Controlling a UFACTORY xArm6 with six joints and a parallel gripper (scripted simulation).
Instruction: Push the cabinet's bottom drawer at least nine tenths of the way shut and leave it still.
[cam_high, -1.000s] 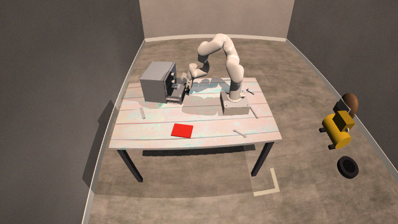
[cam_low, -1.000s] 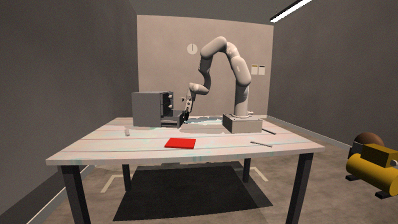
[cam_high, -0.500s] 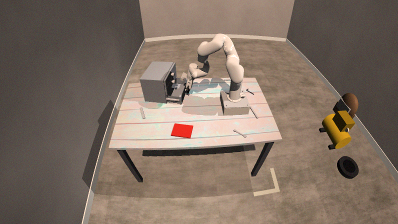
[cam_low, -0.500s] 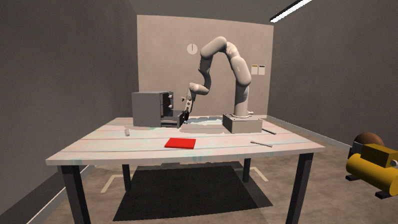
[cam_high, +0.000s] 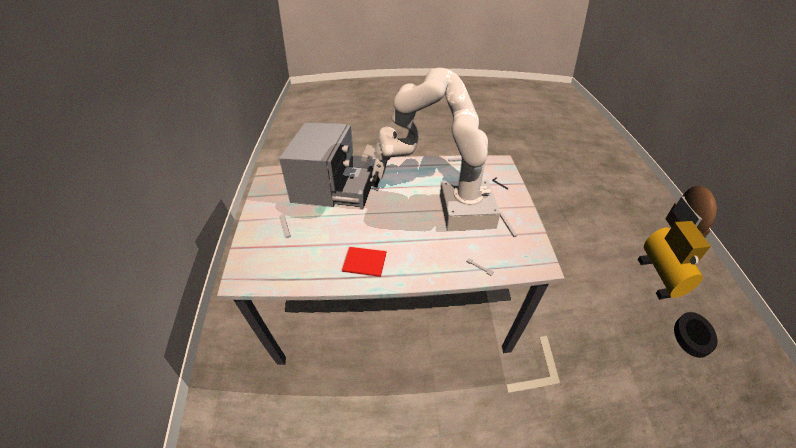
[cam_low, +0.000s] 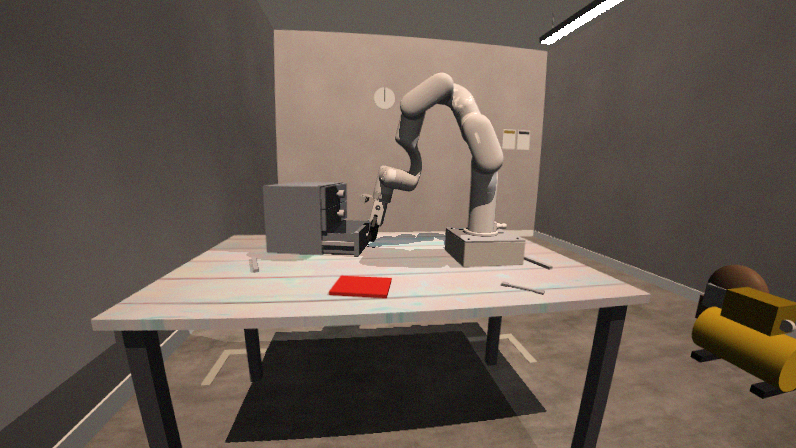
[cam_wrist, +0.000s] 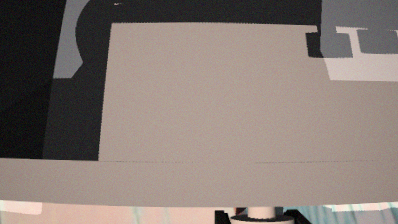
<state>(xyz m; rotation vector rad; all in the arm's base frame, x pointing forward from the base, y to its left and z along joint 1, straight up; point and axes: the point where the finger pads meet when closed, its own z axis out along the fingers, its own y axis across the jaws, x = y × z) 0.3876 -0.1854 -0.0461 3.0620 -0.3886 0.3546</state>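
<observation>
The bottom drawer is 13 cm ahead of my hand, 3 cm to the right of it and 2 cm below it. From my hand the other things lie so: flat red square (44 cm to the left, 6 cm ahead, 4 cm below); then tool (59 cm behind, 4 cm below, 1 cm to the right).
</observation>
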